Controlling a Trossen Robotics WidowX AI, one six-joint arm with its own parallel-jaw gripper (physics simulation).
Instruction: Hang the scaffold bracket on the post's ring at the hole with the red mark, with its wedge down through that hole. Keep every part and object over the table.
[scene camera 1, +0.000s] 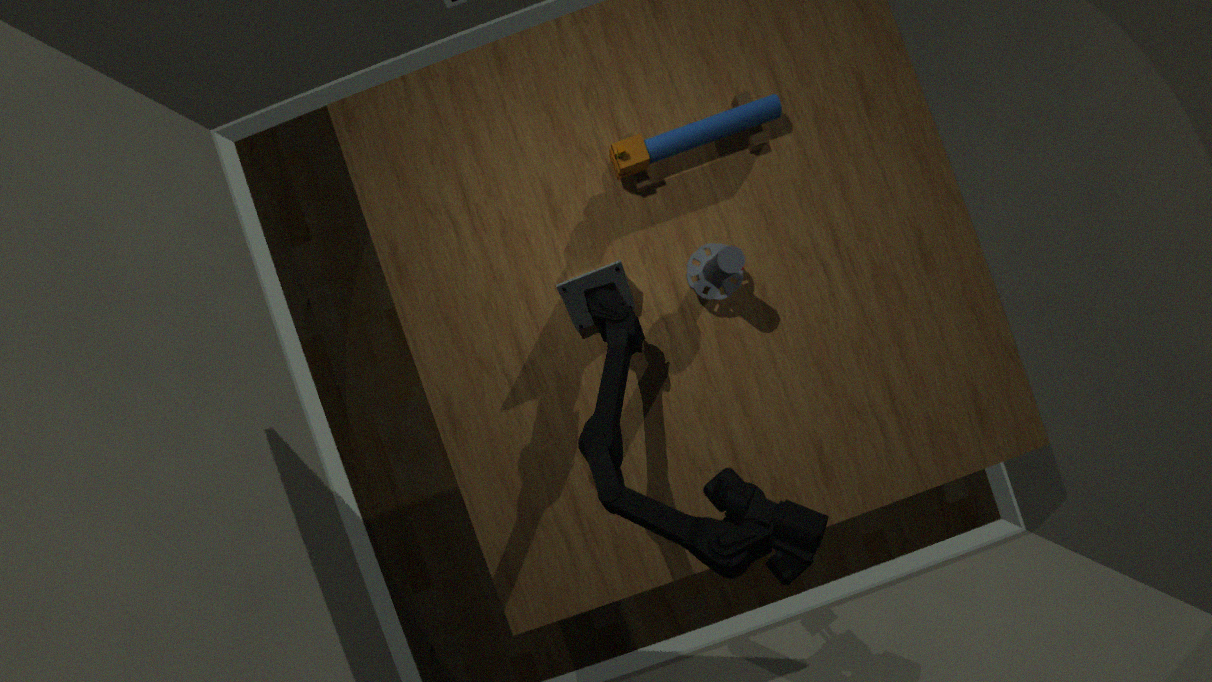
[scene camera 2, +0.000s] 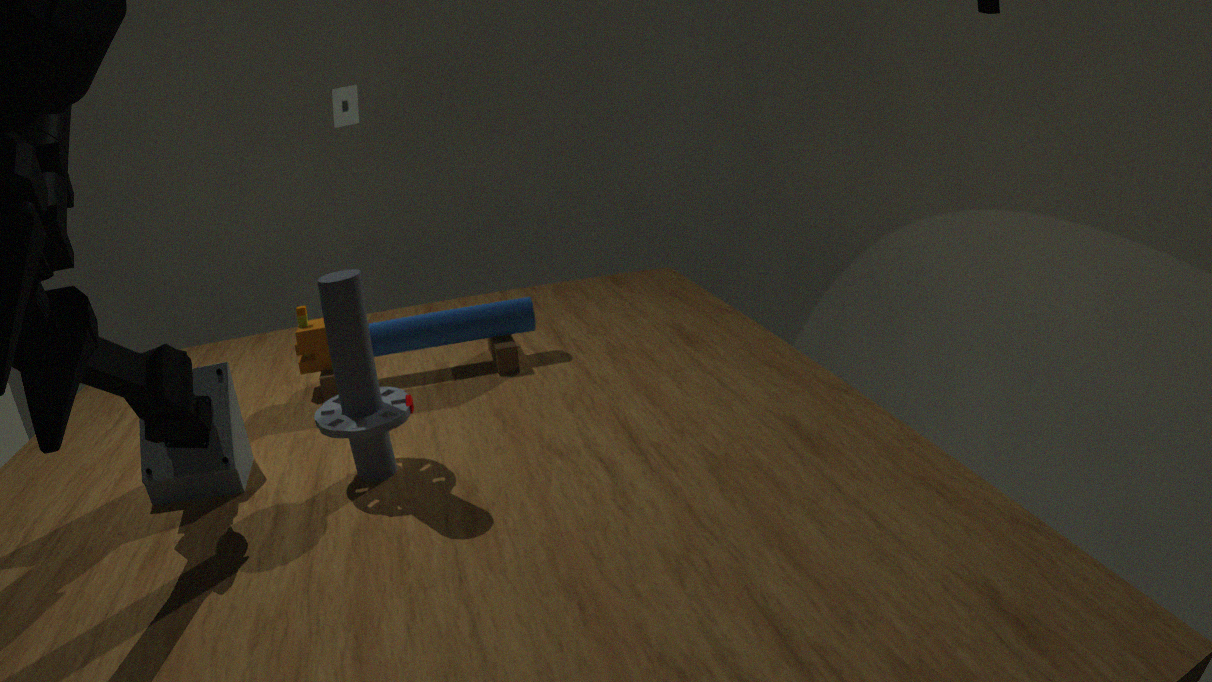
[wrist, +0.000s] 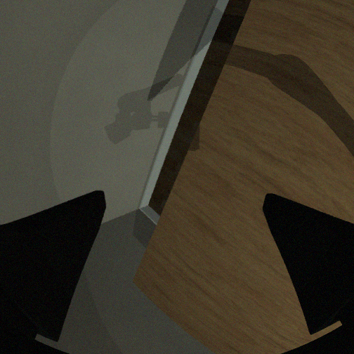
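Observation:
The scaffold bracket, a blue tube (scene camera 1: 711, 128) (scene camera 2: 453, 326) with an orange head (scene camera 1: 635, 157) (scene camera 2: 311, 346), lies level on brown blocks (scene camera 1: 758, 147) (scene camera 2: 505, 354). Its small wedge (scene camera 1: 622, 155) (scene camera 2: 301, 317) sticks up from the head. The grey post (scene camera 1: 730, 259) (scene camera 2: 349, 347) stands upright, with a holed ring (scene camera 1: 710, 292) (scene camera 2: 364, 430) around its lower part. The red mark (scene camera 1: 743, 268) (scene camera 2: 409, 402) is on the ring's rim, on the side away from the arm's base. My gripper (wrist: 186, 201) is open and empty, high near the table's edge, far from bracket and post. Its fingertips are unclear in scene view 1.
The arm's grey base plate (scene camera 1: 572, 295) (scene camera 2: 194, 479) stands beside the post. The black arm (scene camera 1: 648, 511) reaches away from the bracket, toward a table edge. The wooden table (scene camera 1: 889, 339) (wrist: 225, 225) ends near the gripper, with pale walls beyond.

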